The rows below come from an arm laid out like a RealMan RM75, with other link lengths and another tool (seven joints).
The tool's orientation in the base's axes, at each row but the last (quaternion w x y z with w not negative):
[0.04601 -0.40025 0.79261 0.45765]
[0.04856 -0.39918 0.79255 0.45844]
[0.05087 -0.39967 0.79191 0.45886]
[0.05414 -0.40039 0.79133 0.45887]
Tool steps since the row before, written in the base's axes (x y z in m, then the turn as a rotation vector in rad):
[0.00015 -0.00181 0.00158 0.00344 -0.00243 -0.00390]
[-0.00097 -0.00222 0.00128 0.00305 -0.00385 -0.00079]
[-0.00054 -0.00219 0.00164 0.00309 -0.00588 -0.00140]
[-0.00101 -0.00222 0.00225 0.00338 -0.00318 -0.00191]
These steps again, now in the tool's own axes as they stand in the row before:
[0.00028 0.00051 -0.00234 0.00083 -0.00565 -0.00061]
[0.00140 0.00096 -0.00215 0.00055 -0.00361 -0.00337]
[0.00092 0.00092 -0.00247 0.00199 -0.00459 -0.00459]
[0.00096 0.00165 -0.00271 0.00045 -0.00444 -0.00231]

